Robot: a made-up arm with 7 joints. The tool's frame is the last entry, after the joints.
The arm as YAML. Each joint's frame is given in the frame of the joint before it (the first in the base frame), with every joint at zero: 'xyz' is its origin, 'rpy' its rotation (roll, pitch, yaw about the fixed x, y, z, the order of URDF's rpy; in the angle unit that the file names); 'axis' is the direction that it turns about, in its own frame. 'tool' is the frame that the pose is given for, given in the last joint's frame.
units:
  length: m
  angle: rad
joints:
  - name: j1
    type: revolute
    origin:
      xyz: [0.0, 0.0, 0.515]
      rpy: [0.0, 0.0, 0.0]
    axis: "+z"
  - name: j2
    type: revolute
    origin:
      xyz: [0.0, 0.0, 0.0]
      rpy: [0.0, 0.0, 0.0]
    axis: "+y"
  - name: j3
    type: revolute
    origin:
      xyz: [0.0, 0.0, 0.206]
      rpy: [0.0, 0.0, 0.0]
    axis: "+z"
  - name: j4
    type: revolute
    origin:
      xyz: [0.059, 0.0, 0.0]
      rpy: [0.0, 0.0, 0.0]
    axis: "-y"
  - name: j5
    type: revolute
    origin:
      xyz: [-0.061, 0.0, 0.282]
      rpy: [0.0, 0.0, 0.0]
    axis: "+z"
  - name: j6
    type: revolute
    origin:
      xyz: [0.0, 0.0, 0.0]
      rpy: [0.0, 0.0, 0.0]
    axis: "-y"
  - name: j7
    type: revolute
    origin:
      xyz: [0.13, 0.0, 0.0]
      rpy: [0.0, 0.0, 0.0]
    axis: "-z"
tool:
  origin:
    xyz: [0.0, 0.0, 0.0]
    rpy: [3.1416, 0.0, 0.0]
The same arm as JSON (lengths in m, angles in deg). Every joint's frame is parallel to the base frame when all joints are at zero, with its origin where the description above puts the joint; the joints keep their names.
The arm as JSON. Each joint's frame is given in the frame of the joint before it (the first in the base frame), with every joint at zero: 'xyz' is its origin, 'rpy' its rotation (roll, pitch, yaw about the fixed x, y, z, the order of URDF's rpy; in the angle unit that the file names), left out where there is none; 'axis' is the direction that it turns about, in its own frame. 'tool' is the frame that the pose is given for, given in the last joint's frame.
{"units": {"length": "m", "angle": "deg"}, "joints": [{"name": "j1", "type": "revolute", "origin": {"xyz": [0.0, 0.0, 0.515]}, "axis": [0.0, 0.0, 1.0]}, {"name": "j2", "type": "revolute", "origin": {"xyz": [0.0, 0.0, 0.0]}, "axis": [0.0, 1.0, 0.0]}, {"name": "j3", "type": "revolute", "origin": {"xyz": [0.0, 0.0, 0.206]}, "axis": [0.0, 0.0, 1.0]}, {"name": "j4", "type": "revolute", "origin": {"xyz": [0.059, 0.0, 0.0]}, "axis": [0.0, -1.0, 0.0]}, {"name": "j5", "type": "revolute", "origin": {"xyz": [-0.061, 0.0, 0.282]}, "axis": [0.0, 0.0, 1.0]}, {"name": "j6", "type": "revolute", "origin": {"xyz": [0.0, 0.0, 0.0]}, "axis": [0.0, -1.0, 0.0]}, {"name": "j7", "type": "revolute", "origin": {"xyz": [0.13, 0.0, 0.0]}, "axis": [0.0, 0.0, -1.0]}], "tool": {"origin": {"xyz": [0.0, 0.0, 0.0], "rpy": [-180.0, 0.0, 0.0]}}}
